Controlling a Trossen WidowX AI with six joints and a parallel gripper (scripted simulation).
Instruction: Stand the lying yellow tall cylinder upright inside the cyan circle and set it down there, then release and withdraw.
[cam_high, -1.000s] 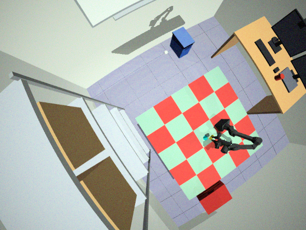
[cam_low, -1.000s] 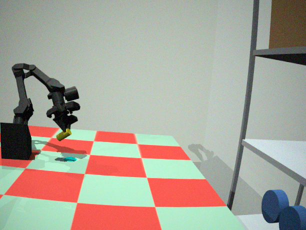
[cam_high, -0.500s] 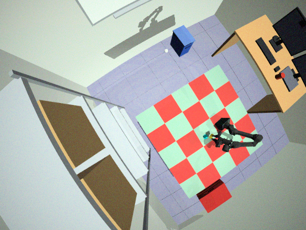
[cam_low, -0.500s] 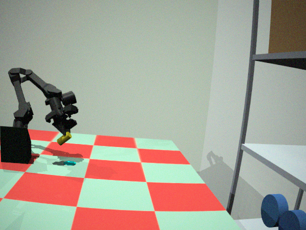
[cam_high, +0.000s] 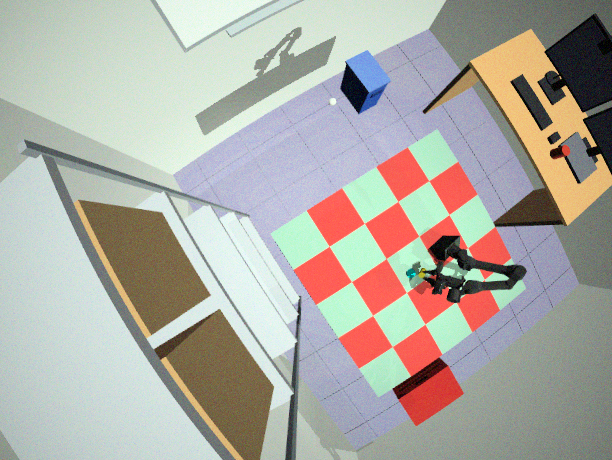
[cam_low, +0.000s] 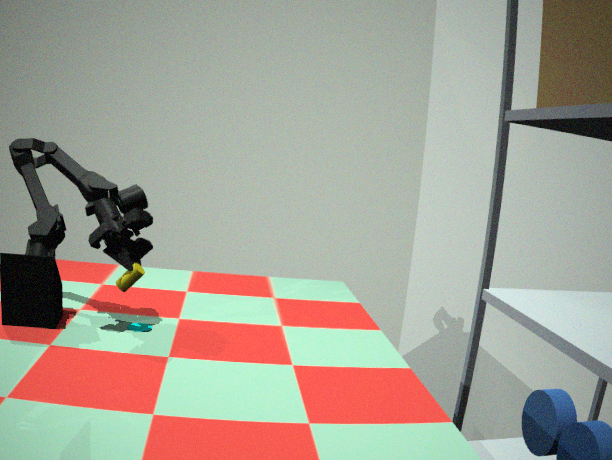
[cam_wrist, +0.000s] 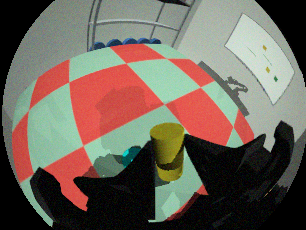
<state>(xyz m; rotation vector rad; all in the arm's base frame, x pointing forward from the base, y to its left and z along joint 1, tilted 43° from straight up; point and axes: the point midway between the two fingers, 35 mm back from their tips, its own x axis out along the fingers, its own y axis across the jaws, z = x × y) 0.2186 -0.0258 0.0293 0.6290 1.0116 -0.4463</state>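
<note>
My gripper tip is now 10 mm short of the cyan circle, 10 mm to the right of it and 140 mm above it. Round my gripper tip: yellow tall cylinder 10 mm behind, 20 mm below.
</note>
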